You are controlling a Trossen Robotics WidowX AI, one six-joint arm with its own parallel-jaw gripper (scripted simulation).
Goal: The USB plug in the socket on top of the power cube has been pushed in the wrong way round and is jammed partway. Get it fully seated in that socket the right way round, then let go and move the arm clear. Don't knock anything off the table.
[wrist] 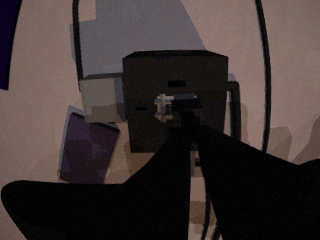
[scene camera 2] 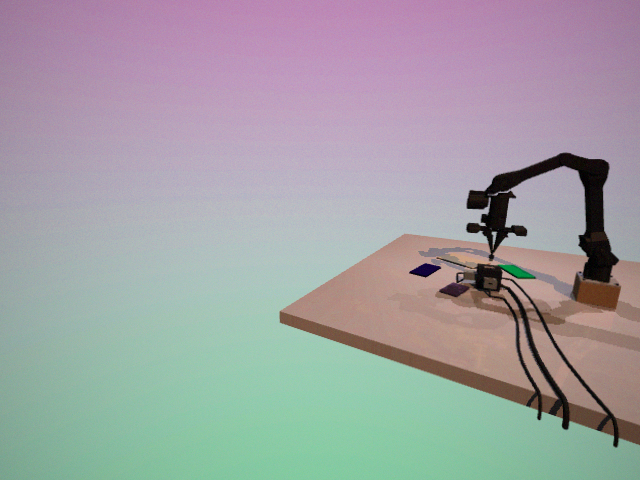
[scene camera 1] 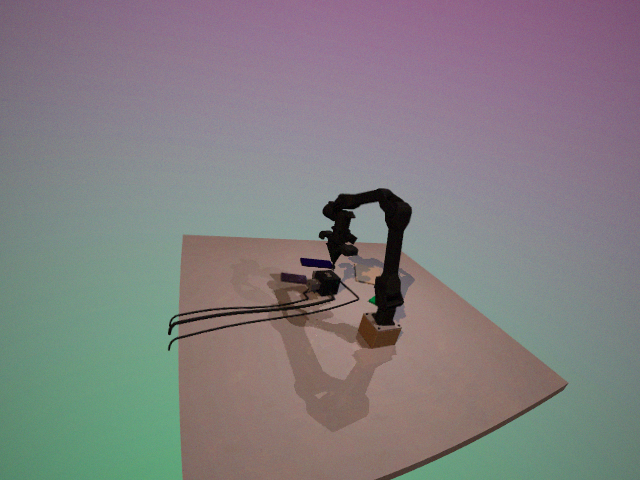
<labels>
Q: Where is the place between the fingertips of the gripper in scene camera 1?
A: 333,262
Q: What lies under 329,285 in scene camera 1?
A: A black power cube.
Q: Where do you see a black power cube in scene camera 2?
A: At 483,272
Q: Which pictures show the gripper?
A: The wrist view, scene camera 2 and scene camera 1: all of them.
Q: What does the gripper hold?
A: An usb plug.
</labels>
